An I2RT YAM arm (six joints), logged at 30 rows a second.
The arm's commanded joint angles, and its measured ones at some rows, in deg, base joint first. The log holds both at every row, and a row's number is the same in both.
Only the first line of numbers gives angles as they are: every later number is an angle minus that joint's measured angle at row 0.
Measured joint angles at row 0:
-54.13 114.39 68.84 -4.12 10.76 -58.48
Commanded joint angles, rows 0 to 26:
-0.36 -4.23 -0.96 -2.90 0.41 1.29
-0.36 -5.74 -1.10 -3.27 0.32 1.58
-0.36 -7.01 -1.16 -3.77 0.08 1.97
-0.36 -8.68 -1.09 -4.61 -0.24 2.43
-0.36 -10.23 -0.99 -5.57 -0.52 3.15
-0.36 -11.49 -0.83 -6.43 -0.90 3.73
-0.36 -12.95 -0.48 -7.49 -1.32 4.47
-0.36 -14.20 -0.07 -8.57 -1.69 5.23
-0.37 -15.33 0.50 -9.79 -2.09 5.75
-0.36 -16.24 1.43 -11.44 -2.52 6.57
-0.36 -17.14 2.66 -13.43 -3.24 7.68
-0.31 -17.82 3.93 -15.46 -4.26 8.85
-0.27 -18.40 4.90 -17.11 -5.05 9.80
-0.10 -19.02 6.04 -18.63 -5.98 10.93
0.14 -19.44 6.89 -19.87 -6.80 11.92
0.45 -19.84 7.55 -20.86 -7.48 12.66
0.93 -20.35 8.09 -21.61 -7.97 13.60
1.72 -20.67 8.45 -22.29 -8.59 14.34
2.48 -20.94 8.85 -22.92 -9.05 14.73
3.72 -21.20 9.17 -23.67 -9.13 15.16
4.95 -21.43 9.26 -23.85 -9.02 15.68
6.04 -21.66 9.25 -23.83 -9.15 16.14
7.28 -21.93 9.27 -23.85 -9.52 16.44
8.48 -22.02 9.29 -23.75 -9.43 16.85
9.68 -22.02 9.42 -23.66 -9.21 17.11
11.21 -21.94 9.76 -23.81 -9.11 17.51
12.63 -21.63 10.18 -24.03 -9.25 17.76
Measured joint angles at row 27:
9.68 -20.55 8.30 -21.38 -8.21 15.10
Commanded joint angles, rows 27 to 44:
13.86 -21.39 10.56 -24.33 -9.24 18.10
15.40 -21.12 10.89 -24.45 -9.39 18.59
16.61 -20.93 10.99 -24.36 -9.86 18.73
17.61 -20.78 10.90 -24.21 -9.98 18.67
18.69 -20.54 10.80 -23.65 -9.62 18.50
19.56 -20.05 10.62 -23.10 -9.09 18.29
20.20 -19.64 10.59 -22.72 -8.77 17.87
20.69 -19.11 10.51 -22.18 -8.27 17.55
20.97 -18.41 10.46 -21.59 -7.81 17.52
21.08 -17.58 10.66 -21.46 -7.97 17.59
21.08 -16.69 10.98 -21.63 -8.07 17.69
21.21 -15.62 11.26 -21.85 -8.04 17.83
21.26 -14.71 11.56 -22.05 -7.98 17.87
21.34 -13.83 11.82 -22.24 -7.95 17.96
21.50 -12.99 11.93 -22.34 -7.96 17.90
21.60 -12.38 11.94 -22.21 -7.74 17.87
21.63 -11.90 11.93 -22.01 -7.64 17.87
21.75 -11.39 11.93 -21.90 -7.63 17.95
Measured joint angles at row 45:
21.31 -12.74 10.53 -21.59 -8.41 17.01
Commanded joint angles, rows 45 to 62:
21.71 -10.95 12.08 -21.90 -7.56 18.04
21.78 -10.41 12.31 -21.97 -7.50 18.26
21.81 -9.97 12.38 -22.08 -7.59 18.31
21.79 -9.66 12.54 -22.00 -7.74 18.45
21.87 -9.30 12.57 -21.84 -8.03 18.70
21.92 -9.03 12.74 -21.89 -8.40 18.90
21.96 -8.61 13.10 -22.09 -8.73 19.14
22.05 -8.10 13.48 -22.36 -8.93 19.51
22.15 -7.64 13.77 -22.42 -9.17 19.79
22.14 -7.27 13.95 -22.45 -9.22 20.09
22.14 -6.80 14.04 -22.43 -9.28 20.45
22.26 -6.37 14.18 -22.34 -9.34 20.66
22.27 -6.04 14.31 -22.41 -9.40 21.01
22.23 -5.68 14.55 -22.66 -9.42 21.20
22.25 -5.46 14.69 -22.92 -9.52 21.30
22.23 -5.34 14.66 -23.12 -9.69 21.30
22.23 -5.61 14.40 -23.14 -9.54 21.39
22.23 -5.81 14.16 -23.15 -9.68 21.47
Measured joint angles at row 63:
21.92 -6.30 12.70 -21.68 -9.07 19.98
